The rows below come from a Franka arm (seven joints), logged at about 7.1 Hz.
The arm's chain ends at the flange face. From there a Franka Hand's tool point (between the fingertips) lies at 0.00 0.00 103.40 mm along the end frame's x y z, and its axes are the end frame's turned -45 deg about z.
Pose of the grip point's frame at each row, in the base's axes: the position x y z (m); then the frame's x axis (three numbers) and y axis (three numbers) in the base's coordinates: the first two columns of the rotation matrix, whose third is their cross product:
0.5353, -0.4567, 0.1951, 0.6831, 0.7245, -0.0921, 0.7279, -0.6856, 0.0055
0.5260, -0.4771, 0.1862, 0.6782, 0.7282, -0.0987, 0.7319, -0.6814, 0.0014
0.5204, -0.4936, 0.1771, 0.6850, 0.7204, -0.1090, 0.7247, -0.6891, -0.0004
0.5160, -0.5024, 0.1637, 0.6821, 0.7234, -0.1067, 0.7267, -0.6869, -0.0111
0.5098, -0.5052, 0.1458, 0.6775, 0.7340, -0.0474, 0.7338, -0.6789, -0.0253
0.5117, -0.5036, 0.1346, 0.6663, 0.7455, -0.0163, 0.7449, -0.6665, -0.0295
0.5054, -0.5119, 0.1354, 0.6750, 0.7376, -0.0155, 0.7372, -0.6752, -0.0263
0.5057, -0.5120, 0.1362, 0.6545, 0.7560, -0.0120, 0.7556, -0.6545, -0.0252
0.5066, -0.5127, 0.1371, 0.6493, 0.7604, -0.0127, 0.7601, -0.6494, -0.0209
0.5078, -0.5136, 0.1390, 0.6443, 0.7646, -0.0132, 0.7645, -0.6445, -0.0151
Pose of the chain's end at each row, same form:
0.5414, -0.4494, 0.2981, 0.9977, 0.0275, -0.0612, 0.0317, -0.9971, 0.0690
0.5328, -0.4695, 0.2891, 0.9971, 0.0331, -0.0688, 0.0380, -0.9967, 0.0708
0.5282, -0.4855, 0.2799, 0.9968, 0.0221, -0.0774, 0.0281, -0.9967, 0.0768
0.5244, -0.4952, 0.2665, 0.9962, 0.0258, -0.0833, 0.0315, -0.9972, 0.0676
0.5150, -0.5034, 0.2491, 0.9979, 0.0390, -0.0514, 0.0398, -0.9991, 0.0156
0.5151, -0.5044, 0.2379, 0.9979, 0.0559, -0.0324, 0.0556, -0.9984, -0.0093
0.5085, -0.5126, 0.2388, 0.9986, 0.0441, -0.0296, 0.0440, -0.9990, -0.0076
0.5085, -0.5128, 0.2396, 0.9971, 0.0718, -0.0263, 0.0715, -0.9974, -0.0093
0.5091, -0.5131, 0.2405, 0.9966, 0.0785, -0.0238, 0.0783, -0.9969, -0.0058
0.5099, -0.5136, 0.2424, 0.9962, 0.0849, -0.0200, 0.0850, -0.9964, -0.0013

